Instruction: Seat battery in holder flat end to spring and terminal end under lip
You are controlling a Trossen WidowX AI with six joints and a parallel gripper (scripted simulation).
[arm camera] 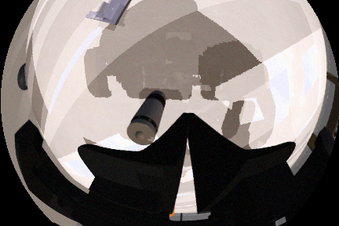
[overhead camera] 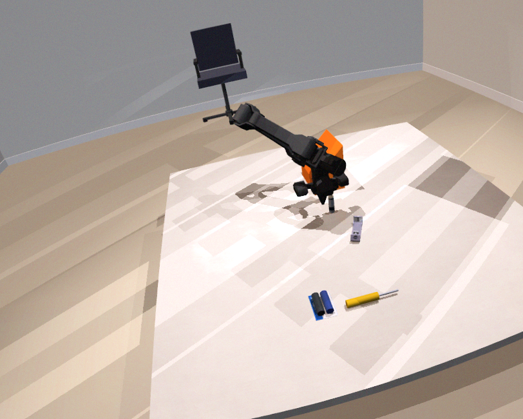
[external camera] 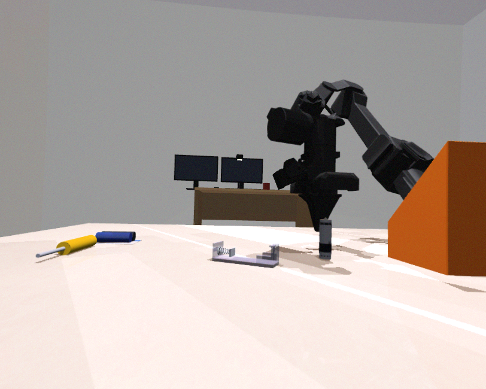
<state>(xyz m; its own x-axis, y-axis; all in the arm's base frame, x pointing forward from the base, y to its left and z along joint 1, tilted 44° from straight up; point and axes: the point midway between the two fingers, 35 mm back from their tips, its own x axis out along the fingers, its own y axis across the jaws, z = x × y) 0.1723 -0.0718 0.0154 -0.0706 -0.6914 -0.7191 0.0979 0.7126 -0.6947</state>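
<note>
The battery lies 30 mm to the left of my gripper tip and 10 mm below it. From my gripper tip the other things lie so: yellow-handled screwdriver: 430 mm ahead, 30 mm to the right, 30 mm below.
</note>
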